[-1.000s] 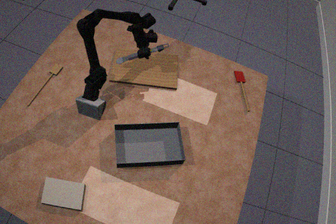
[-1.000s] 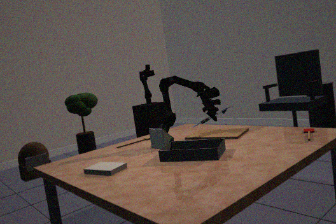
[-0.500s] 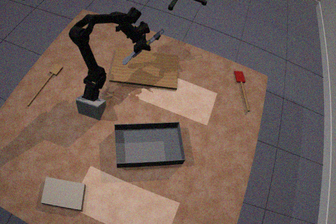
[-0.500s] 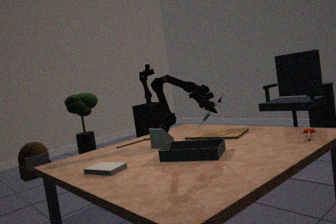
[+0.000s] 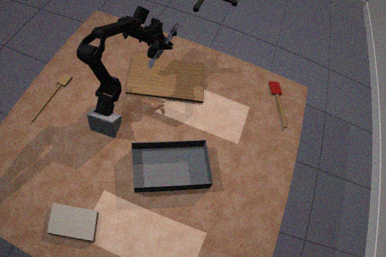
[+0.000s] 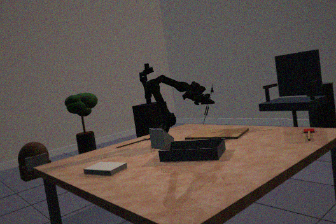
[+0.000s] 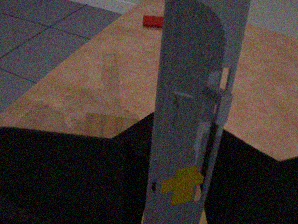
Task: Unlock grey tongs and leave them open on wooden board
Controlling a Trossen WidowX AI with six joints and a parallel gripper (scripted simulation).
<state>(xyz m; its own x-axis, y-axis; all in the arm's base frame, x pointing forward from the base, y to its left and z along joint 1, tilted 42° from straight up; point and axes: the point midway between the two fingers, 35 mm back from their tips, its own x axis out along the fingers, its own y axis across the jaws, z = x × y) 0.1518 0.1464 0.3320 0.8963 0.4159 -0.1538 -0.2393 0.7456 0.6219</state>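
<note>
The wooden board lies 21 cm below my gripper tip, 1 cm to the right of it and 1 cm behind it. Also, from my gripper tip: yellow lock piece 4 cm behind, 1 cm to the right, 1 cm above; then roasting tin 45 cm to the right, 19 cm below, 15 cm ahead; then red spatula 55 cm ahead, 21 cm below, 8 cm to the left.
</note>
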